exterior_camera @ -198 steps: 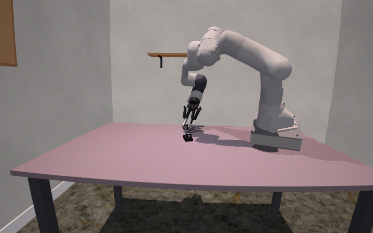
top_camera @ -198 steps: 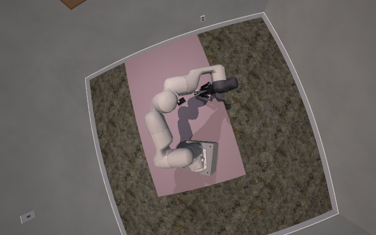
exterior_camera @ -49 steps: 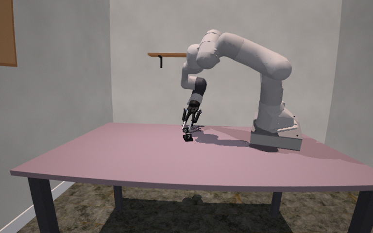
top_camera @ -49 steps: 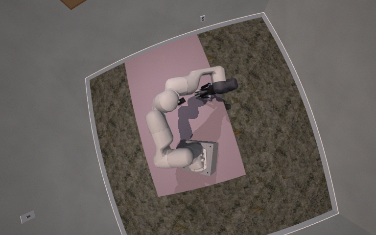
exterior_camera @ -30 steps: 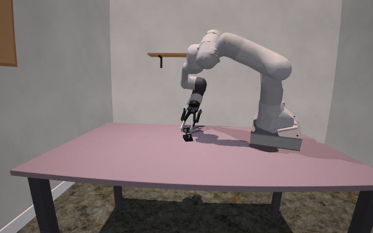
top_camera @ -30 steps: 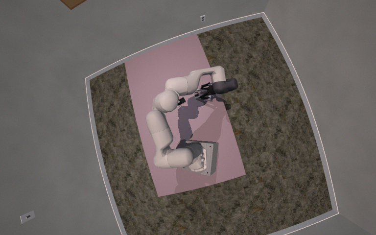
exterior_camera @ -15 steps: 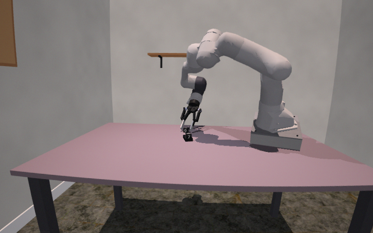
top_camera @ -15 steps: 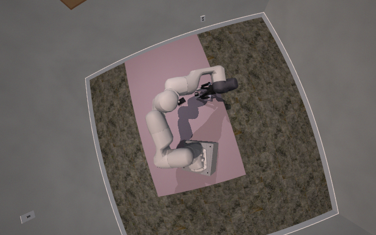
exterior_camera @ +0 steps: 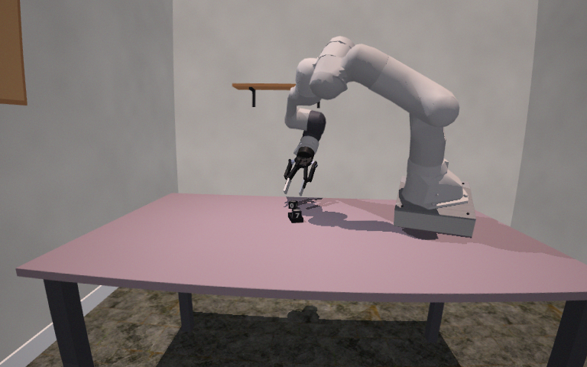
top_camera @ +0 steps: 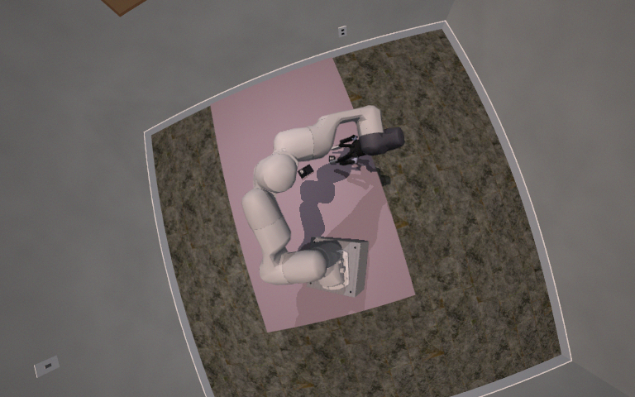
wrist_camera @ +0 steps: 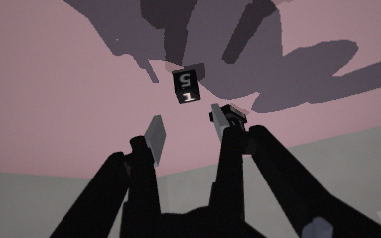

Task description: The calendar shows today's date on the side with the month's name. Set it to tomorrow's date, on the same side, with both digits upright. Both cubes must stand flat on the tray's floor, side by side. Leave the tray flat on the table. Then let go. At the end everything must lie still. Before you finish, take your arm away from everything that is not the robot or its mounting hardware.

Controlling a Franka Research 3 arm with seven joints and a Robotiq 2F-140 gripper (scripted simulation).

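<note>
Right now the black digit cube is 7 cm below my hand and 2 cm to the left of it. From my hand the other things lie so: black calendar tray: 17 cm to the left, 7 cm below, 3 cm behind.
</note>
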